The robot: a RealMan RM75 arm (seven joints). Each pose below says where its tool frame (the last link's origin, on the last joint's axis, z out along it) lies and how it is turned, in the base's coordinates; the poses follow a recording.
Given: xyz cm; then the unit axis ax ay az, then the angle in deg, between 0 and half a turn.
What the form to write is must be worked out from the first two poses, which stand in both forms.
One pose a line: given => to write
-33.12, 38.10, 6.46, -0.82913, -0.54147, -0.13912, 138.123 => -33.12, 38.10, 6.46, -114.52, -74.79, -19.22
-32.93, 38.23, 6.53, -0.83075, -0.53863, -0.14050, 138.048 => -32.93, 38.23, 6.53, -114.68, -74.36, -19.40
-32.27, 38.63, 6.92, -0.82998, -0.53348, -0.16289, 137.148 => -32.27, 38.63, 6.92, -113.83, -73.17, -22.34
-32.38, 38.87, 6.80, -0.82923, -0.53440, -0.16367, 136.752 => -32.38, 38.87, 6.80, -113.40, -73.08, -22.38
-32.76, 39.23, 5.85, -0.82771, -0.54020, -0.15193, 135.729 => -32.76, 39.23, 5.85, -112.34, -73.32, -20.62
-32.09, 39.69, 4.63, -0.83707, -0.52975, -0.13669, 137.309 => -32.09, 39.69, 4.63, -114.94, -72.74, -18.77
